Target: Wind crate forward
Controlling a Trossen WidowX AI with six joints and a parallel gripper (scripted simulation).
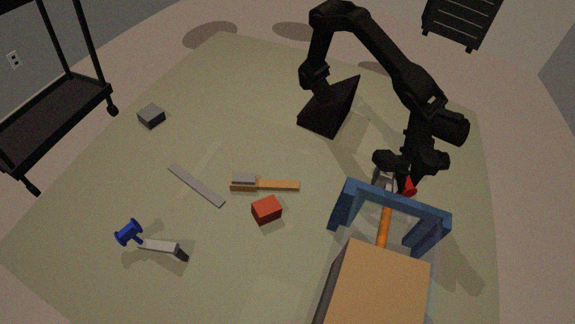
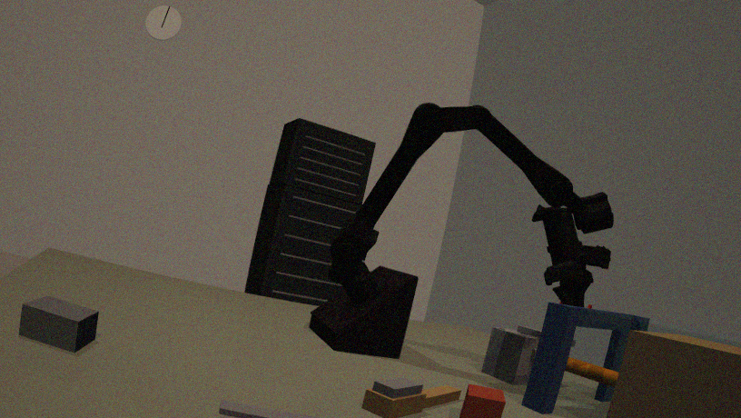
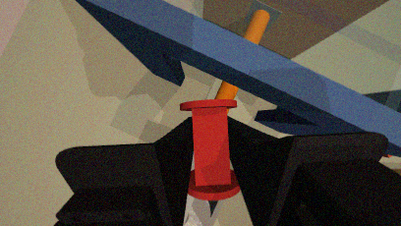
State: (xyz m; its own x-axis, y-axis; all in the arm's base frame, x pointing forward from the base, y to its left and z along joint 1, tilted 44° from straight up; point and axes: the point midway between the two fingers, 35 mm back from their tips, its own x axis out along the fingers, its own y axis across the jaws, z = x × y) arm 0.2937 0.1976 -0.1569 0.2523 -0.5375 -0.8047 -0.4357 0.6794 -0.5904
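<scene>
My gripper tip is 5 cm past the red-knobbed winch handle, 1 cm to the left of it and 3 cm above it. The rest, counted from my gripper tip: grey winch 13 cm behind, 2 cm to the right, 10 cm below; red knob 1 cm behind, 1 cm to the right; brown crate 31 cm ahead, 2 cm to the right, 9 cm below.
</scene>
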